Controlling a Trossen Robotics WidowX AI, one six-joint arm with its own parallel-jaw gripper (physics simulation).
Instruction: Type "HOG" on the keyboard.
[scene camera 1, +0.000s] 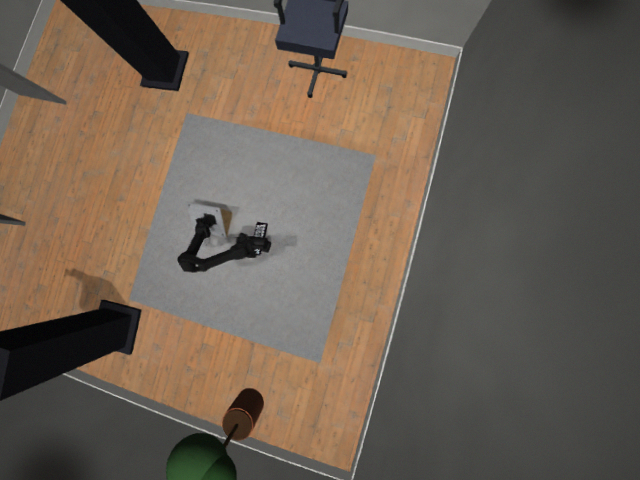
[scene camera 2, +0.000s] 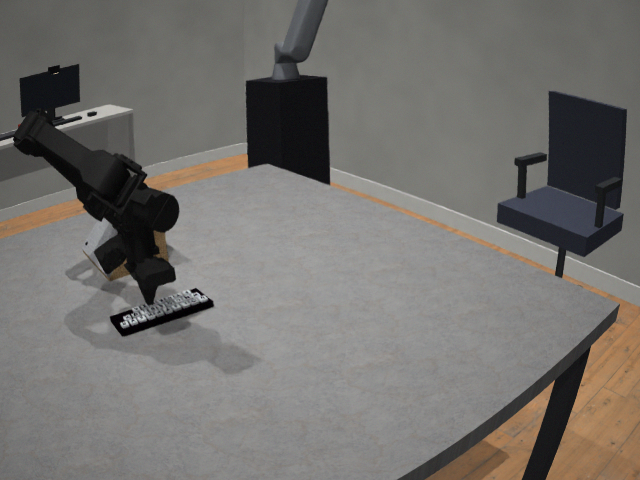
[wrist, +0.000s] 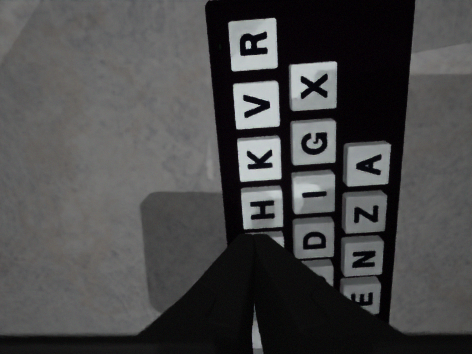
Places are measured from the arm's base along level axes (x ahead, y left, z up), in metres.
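Pixels of known places: gripper, fingertip midpoint: (scene camera 2: 149, 304) (wrist: 252, 247); arm's base, origin of the base link: (scene camera 1: 210, 218).
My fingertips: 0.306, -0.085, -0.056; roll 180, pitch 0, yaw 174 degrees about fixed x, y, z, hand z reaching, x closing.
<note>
For each thing: its top centre in the pictures, then the offset to it from my fingertips, as dx, dy, dz. Level surfaces: height alone.
- black keyboard, middle of its top: (wrist: 314, 273) (scene camera 2: 159, 306) (scene camera 1: 258, 238) -0.023, +0.028, -0.023
- H key, middle of its top: (wrist: 262, 210) -0.005, -0.001, -0.023
- G key, middle of its top: (wrist: 314, 143) -0.025, -0.024, -0.023
- X key, middle of its top: (wrist: 314, 87) -0.025, -0.043, -0.023
- I key, middle of its top: (wrist: 314, 194) -0.024, -0.005, -0.023
- grey table, its level: dz -0.041
The black keyboard (scene camera 1: 262, 225) (scene camera 2: 116, 324) (wrist: 375, 60) with white letter keys lies on the table. In the wrist view, the H key (wrist: 262, 209) is in the left column, just above the fingertips. The G key (wrist: 314, 142) is in the middle column, between the X key (wrist: 313, 86) and the I key (wrist: 313, 193). The O key cannot be made out. My gripper (scene camera 2: 149, 302) (wrist: 252, 247) is shut and empty, pointing down at the keyboard. Its tips cover part of the key below H in the wrist view. Whether they touch that key cannot be told.
The grey table (scene camera 1: 289, 180) (scene camera 2: 361, 310) carries the arm (scene camera 1: 222, 256) (scene camera 2: 103, 175) and a white and tan angled block (scene camera 1: 226, 219) (scene camera 2: 162, 246) near its base. An office chair (scene camera 1: 312, 25) (scene camera 2: 560, 211) and a dark pedestal (scene camera 2: 286, 124) stand beyond the table.
</note>
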